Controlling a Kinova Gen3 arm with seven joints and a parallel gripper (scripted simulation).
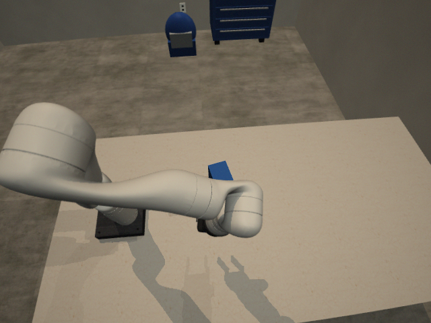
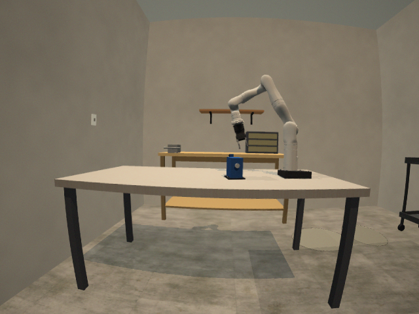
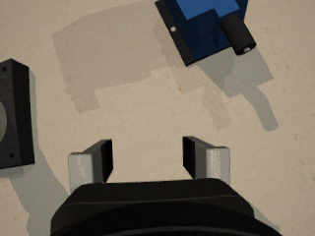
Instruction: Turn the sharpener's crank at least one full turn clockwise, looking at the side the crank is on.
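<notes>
Now: the black handle 110 mm to the left of my hand, 80 mm ahead of it and 70 mm below it.
</notes>
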